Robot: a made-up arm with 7 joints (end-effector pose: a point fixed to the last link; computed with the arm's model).
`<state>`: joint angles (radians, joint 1 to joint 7).
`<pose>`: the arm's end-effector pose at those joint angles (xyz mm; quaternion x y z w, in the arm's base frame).
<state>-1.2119 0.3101 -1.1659 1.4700 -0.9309 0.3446 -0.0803</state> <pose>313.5 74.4 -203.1 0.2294 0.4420 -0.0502 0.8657</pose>
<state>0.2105 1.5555 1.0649 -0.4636 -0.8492 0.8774 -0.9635</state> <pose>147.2 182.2 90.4 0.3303 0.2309 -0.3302 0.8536</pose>
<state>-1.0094 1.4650 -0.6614 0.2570 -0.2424 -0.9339 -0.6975</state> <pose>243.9 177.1 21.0 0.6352 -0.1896 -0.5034 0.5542</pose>
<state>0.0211 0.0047 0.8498 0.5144 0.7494 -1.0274 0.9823</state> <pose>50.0 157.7 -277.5 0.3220 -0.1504 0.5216 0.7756</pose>
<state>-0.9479 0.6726 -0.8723 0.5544 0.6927 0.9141 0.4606</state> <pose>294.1 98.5 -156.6 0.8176 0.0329 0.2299 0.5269</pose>
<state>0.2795 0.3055 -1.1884 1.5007 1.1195 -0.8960 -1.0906</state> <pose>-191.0 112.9 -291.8 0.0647 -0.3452 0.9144 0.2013</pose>
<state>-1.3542 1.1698 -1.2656 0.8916 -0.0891 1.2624 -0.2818</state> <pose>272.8 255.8 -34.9 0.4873 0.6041 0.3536 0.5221</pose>
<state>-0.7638 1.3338 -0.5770 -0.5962 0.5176 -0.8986 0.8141</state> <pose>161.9 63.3 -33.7 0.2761 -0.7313 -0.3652 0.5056</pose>
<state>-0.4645 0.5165 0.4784 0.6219 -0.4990 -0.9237 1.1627</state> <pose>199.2 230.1 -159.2 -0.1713 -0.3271 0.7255 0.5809</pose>
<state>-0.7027 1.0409 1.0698 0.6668 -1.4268 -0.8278 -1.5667</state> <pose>117.6 351.1 2.4 0.3004 -0.7190 -0.0129 0.6266</pose>
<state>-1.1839 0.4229 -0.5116 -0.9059 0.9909 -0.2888 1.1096</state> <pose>114.3 -36.9 39.5 -0.1296 -0.9361 0.1359 0.2974</pose>
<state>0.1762 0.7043 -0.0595 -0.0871 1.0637 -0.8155 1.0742</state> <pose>99.9 134.3 -204.1 0.4583 -0.4523 -0.0717 0.7618</pose>
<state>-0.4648 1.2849 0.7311 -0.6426 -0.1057 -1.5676 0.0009</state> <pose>82.7 125.9 72.3 0.4469 -0.8331 -0.3192 0.0660</pose>
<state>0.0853 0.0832 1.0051 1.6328 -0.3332 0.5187 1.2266</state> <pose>-128.1 53.2 -339.4 -0.0340 -0.8664 -0.4978 0.0204</pose>
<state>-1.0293 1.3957 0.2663 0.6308 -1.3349 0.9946 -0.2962</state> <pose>211.0 282.0 86.5 -0.2265 0.0505 -0.0670 0.9704</pose>
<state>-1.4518 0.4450 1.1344 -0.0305 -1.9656 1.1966 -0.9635</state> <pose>200.3 182.7 89.4 -0.1844 -0.5327 -0.7939 0.2277</pose>
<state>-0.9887 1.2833 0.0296 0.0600 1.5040 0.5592 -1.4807</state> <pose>217.2 190.7 113.7 0.6485 0.4577 0.2616 0.5491</pose>
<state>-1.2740 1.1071 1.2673 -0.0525 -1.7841 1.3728 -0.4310</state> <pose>77.8 241.2 129.8 -0.0712 -0.4162 -0.5370 0.7303</pose>
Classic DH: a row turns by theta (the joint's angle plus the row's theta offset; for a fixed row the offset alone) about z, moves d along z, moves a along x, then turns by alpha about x. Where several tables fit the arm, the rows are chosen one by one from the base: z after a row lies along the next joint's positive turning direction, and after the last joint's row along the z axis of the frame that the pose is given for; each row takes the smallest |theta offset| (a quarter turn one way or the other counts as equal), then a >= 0, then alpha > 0; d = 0 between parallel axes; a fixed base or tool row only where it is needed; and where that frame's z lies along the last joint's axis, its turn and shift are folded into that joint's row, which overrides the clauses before.
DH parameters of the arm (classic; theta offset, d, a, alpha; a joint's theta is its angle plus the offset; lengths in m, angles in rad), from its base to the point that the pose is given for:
base (fixed): -0.071 0 0 -1.3004
joint 1: -1.3111 0.0373 -0.0136 -1.5708
joint 2: 1.2915 0 -0.0072 1.5708
joint 3: 1.5708 -0.1843 0.0129 -1.5708
joint 4: 1.5708 0.0016 0.0086 1.5708
joint 5: 0 0.1445 0 -1.5708
joint 6: -1.5708 0 0.0379 1.5708
joint 7: 0 0 0 0

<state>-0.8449 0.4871 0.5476 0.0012 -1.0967 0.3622 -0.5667</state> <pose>258.2 167.6 -13.9 -0.2747 -0.3350 -0.3131 0.8452</pose>
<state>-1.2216 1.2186 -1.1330 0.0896 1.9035 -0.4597 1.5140</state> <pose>275.1 114.1 -70.5 0.5072 -0.7865 -0.3479 0.0550</pose>
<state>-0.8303 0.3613 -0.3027 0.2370 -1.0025 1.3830 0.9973</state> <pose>261.1 12.6 -146.5 0.2195 0.5219 0.0603 0.8221</pose>
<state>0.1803 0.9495 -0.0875 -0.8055 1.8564 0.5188 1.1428</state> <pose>112.2 102.5 -78.4 0.6347 -0.6845 0.3210 0.1598</pose>
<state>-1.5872 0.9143 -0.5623 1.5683 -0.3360 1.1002 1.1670</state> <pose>287.5 250.1 -24.5 0.3816 0.4215 0.7194 0.3989</pose>
